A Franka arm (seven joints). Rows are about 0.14 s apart.
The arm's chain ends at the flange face. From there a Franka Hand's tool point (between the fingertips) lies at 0.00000 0.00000 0.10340 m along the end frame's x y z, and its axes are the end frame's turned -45 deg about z.
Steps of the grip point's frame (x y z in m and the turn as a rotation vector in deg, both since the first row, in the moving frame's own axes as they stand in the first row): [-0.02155, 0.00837, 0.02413, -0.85, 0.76, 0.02]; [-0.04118, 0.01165, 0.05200, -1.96, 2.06, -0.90]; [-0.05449, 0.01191, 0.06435, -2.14, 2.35, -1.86]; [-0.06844, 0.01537, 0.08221, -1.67, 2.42, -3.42]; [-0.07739, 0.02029, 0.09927, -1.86, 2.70, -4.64]
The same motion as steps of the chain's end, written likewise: [-0.01137, 0.02104, 0.02415, -0.06, 1.14, 0.02]; [-0.02601, 0.03752, 0.05213, 0.07, 2.84, -0.90]; [-0.03583, 0.04731, 0.06451, 0.15, 3.17, -1.86]; [-0.04271, 0.06037, 0.08235, 0.53, 2.89, -3.42]; [-0.04614, 0.07038, 0.09944, 0.59, 3.22, -4.64]
